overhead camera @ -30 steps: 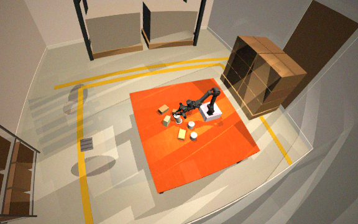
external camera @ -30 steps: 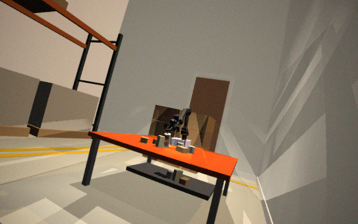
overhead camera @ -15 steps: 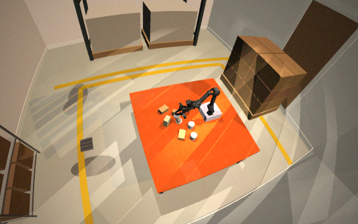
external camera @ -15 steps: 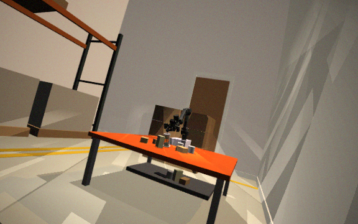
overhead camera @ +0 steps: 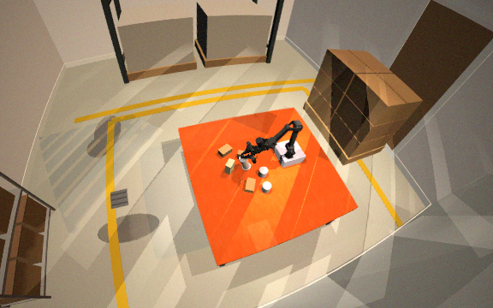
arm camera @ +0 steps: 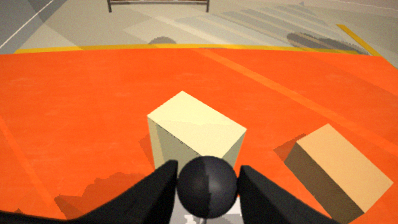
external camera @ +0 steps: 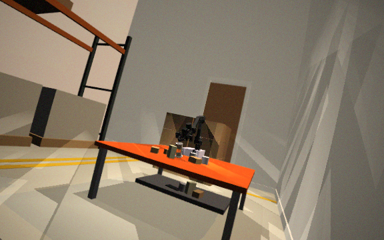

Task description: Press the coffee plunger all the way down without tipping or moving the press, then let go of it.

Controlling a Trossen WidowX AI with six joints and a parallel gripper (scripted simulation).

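Right now the coffee press is 3 cm behind my gripper tip, 1 cm to the right of it and 8 cm below it.
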